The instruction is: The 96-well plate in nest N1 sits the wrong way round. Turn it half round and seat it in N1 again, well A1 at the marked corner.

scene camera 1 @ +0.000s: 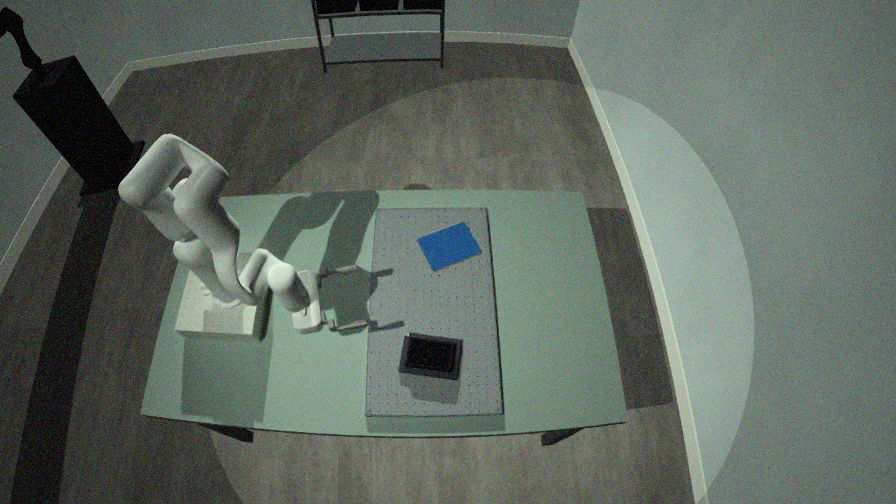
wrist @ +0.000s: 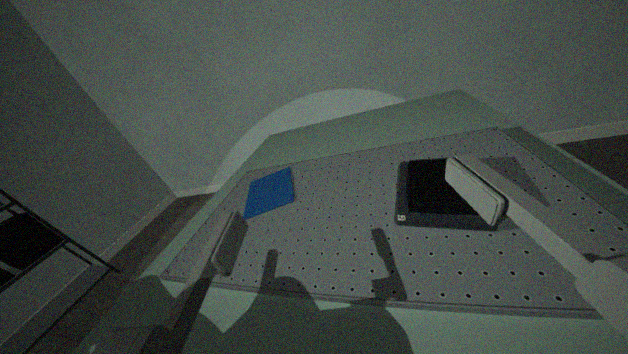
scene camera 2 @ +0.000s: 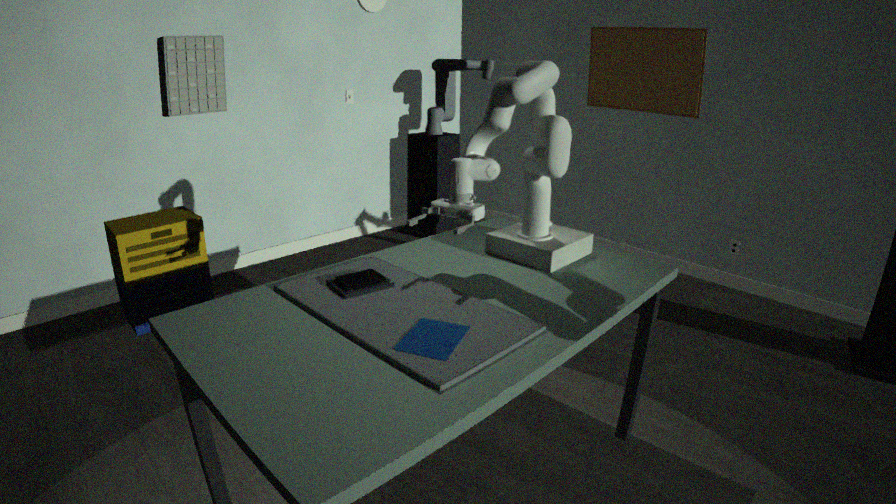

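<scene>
The black 96-well plate [scene camera 1: 431, 355] [scene camera 2: 360, 276] [wrist: 427, 185] sits in the dark grey nest N1 [scene camera 1: 432, 374] [wrist: 435, 220]. A small white label [wrist: 401, 217] marks the nest's near left corner in the wrist view. The plate's well A1 cannot be made out. My gripper [scene camera 1: 363, 297] [scene camera 2: 439, 225] [wrist: 353, 218] is open and empty. It is held level above the table between the arm's base and the board, apart from the plate, with its fingers pointing towards the board. In the wrist view the right finger hides the right part of plate and nest.
The grey perforated board [scene camera 1: 432, 300] [scene camera 2: 375, 325] [wrist: 330, 200] carries the nest and, at its other end, a flat blue rectangle [scene camera 1: 449, 246] [scene camera 2: 432, 338] [wrist: 270, 192]. The arm's pale base block [scene camera 1: 219, 320] [scene camera 2: 532, 250] stands on the green table [scene camera 1: 551, 300] [scene camera 2: 263, 388]. The arm's shadow crosses the board's edge.
</scene>
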